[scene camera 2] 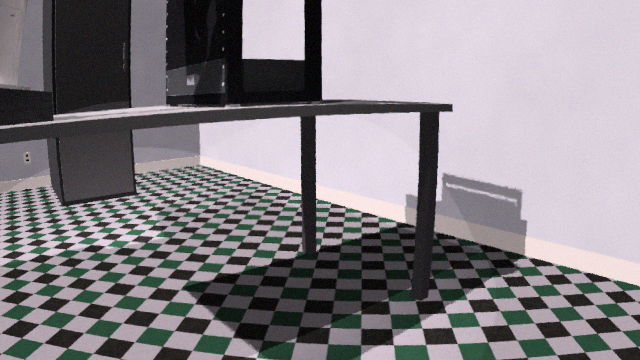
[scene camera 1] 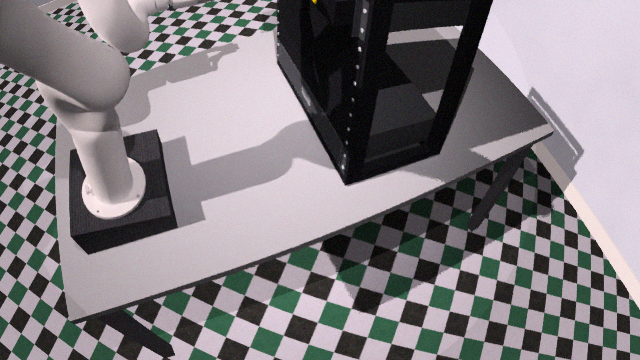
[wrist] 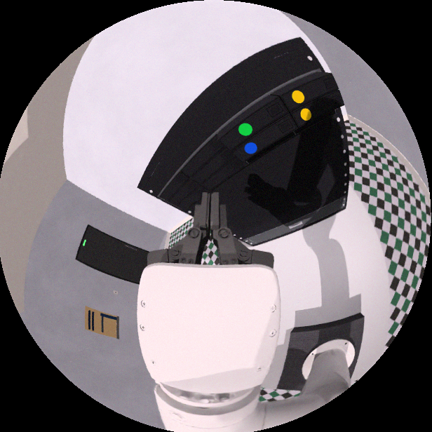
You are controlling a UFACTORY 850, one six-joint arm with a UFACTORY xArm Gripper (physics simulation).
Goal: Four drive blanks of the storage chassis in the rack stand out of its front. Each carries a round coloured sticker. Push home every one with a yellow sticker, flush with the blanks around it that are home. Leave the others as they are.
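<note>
The black rack (scene camera 1: 452, 95) (scene camera 2: 313, 50) (wrist: 215, 95) stands on the table. In the wrist view its chassis shows a yellow sticker (wrist: 298, 96) on an upper blank at the right, with a second yellow sticker (wrist: 305, 114) below it. To their left are a green sticker (wrist: 245, 129) and, below it, a blue sticker (wrist: 250, 148). How far each blank stands out is hard to tell. A bit of yellow (scene camera 1: 314, 1) shows at scene camera 1's top edge. My gripper (wrist: 210, 200) is shut and empty, apart from the stickered blanks; its tips appear below and left of them.
The table (scene camera 1: 250, 225) (scene camera 2: 370, 107) carries the rack and the arm's dark base block (scene camera 1: 125, 235) (wrist: 295, 345). A wall stands behind the rack. A tall dark cabinet (scene camera 2: 90, 60) stands in the background of scene camera 2. The arm's shadow falls across the rack front.
</note>
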